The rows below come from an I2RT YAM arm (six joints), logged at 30 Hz.
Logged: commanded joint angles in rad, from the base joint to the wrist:
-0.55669 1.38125 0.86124 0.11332 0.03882 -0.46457
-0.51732 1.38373 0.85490 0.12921 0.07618 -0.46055
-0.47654 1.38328 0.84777 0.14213 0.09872 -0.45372
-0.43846 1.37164 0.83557 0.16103 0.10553 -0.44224
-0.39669 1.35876 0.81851 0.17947 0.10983 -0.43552
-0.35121 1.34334 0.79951 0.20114 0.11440 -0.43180
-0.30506 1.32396 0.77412 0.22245 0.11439 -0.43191
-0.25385 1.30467 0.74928 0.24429 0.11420 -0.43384
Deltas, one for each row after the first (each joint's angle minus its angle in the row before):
0.03937 0.00248 -0.00634 0.01589 0.03736 0.00402
0.04078 -0.00045 -0.00713 0.01292 0.02254 0.00683
0.03808 -0.01164 -0.01220 0.01890 0.00681 0.01148
0.04177 -0.01288 -0.01706 0.01844 0.00430 0.00672
0.04548 -0.01542 -0.01900 0.02167 0.00457 0.00372
0.04615 -0.01938 -0.02539 0.02131 -0.00001 -0.00011
0.05121 -0.01929 -0.02484 0.02184 -0.00019 -0.00193

